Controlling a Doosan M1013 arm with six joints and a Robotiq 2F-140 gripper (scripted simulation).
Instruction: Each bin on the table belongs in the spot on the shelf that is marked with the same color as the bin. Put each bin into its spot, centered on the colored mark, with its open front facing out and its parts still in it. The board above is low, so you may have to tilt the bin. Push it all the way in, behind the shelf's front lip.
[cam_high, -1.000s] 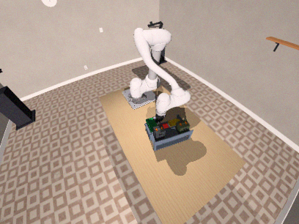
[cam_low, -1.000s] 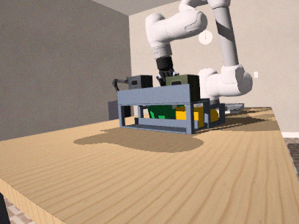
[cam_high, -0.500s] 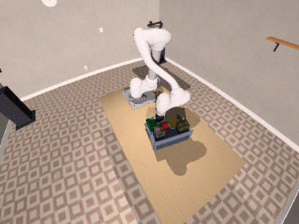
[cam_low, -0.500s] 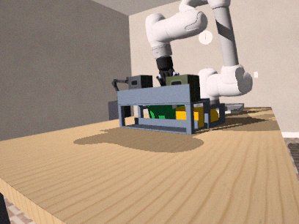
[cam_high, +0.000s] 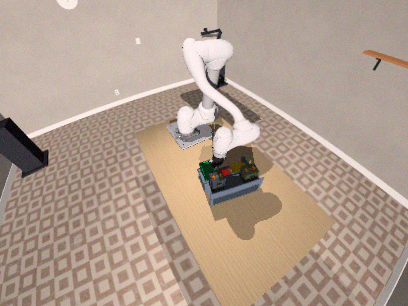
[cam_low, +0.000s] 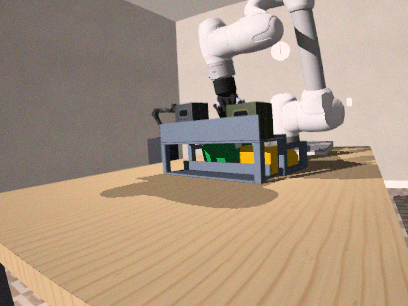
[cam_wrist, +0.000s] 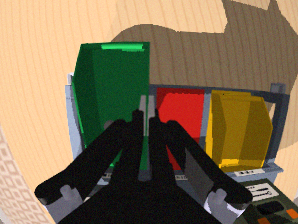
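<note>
Right now the green bin is 30 mm behind my hand, 40 mm to the right of it and 40 mm below it. The rest, counted from my hand: dark box (130 mm ahead, 100 mm to the right, 60 mm above); yellow bin (110 mm ahead, 150 mm to the left, 60 mm below).
</note>
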